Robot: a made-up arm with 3 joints. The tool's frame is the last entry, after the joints.
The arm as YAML. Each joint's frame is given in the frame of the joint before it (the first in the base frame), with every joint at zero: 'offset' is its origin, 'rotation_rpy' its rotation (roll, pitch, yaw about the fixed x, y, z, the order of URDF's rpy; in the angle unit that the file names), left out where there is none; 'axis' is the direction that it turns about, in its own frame. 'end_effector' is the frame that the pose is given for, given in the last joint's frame.
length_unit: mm
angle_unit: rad
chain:
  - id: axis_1
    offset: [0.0, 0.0, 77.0]
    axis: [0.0, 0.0, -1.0]
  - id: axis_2
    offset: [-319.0, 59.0, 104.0]
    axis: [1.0, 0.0, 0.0]
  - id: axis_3
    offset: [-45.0, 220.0, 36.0]
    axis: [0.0, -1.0, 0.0]
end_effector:
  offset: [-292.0, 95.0, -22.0]
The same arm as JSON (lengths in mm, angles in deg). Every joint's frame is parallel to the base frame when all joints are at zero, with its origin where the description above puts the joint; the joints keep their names.
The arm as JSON. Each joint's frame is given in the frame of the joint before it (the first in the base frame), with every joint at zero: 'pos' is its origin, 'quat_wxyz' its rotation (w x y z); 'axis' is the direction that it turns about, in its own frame. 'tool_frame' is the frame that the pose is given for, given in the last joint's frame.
{"length_unit": "mm", "angle_unit": "deg", "joints": [{"joint": "axis_1", "pos": [0.0, 0.0, 77.0], "quat_wxyz": [1.0, 0.0, 0.0, 0.0], "axis": [0.0, 0.0, -1.0]}, {"joint": "axis_2", "pos": [-319.0, 59.0, 104.0], "quat_wxyz": [1.0, 0.0, 0.0, 0.0], "axis": [1.0, 0.0, 0.0]}, {"joint": "axis_3", "pos": [-45.0, 220.0, 36.0], "quat_wxyz": [1.0, 0.0, 0.0, 0.0], "axis": [0.0, -1.0, 0.0]}], "tool_frame": {"pos": [-292.0, 95.0, -22.0], "quat_wxyz": [1.0, 0.0, 0.0, 0.0]}}
